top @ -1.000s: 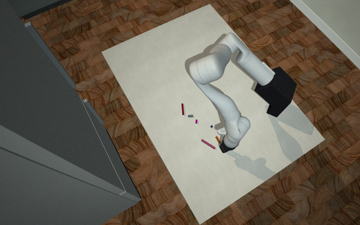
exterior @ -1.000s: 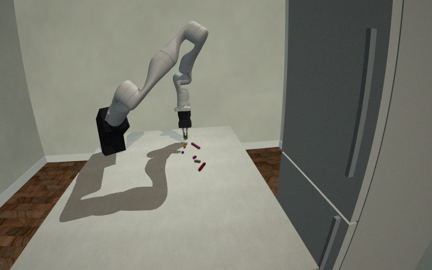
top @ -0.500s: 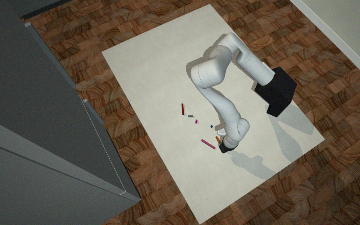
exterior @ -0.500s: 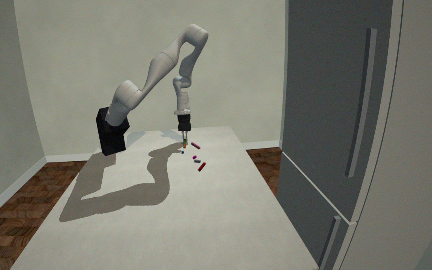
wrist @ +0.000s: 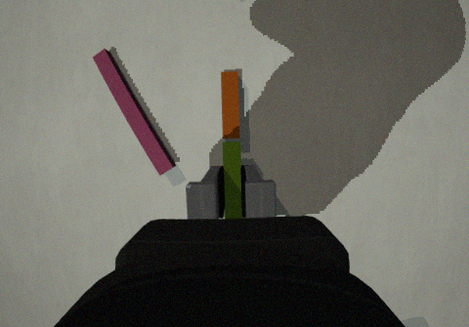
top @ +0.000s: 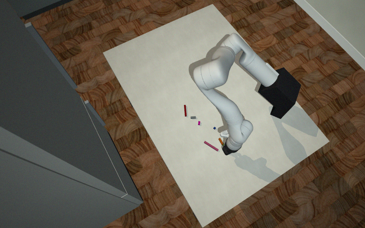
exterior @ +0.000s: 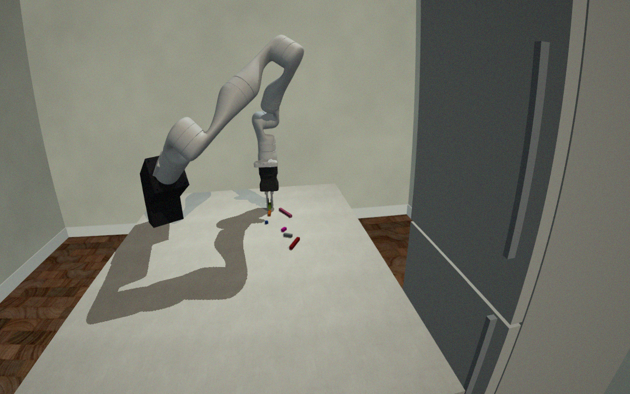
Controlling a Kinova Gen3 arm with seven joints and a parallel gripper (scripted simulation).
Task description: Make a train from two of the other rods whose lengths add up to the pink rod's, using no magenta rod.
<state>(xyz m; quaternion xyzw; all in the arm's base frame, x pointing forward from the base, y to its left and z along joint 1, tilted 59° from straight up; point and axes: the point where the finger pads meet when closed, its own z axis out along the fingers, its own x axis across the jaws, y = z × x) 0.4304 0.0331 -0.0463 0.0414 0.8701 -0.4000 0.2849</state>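
The lime rod lies 1 cm below my hand. Also, from my hand: blue rod: 5 cm behind, 12 cm to the right, 3 cm below; then pink rod: 4 cm ahead, 7 cm to the right, 3 cm below; then orange rod: 2 cm behind, 4 cm to the right, 3 cm below.
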